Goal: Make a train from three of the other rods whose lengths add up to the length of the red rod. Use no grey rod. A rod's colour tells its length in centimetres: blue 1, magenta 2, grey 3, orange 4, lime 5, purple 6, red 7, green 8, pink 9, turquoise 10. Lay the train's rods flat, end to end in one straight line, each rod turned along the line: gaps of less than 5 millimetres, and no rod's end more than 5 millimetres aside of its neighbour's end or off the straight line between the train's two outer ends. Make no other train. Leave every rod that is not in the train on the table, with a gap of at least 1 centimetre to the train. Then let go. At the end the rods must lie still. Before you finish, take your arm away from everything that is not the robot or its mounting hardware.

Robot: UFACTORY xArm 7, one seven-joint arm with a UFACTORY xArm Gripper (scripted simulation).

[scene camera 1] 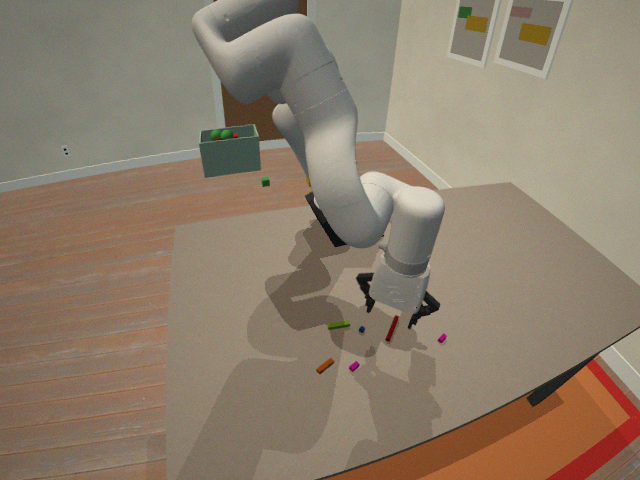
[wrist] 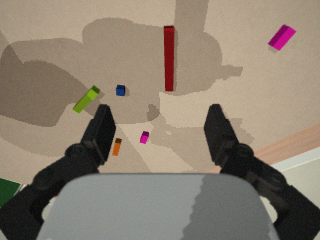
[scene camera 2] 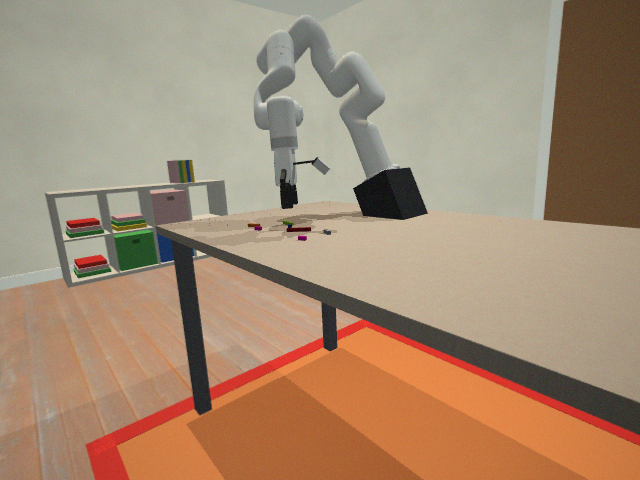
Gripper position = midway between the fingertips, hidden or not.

Observation:
I see my gripper (scene camera 1: 390,315).
My gripper also shows in the wrist view (wrist: 159,116) and in scene camera 2 (scene camera 2: 290,206).

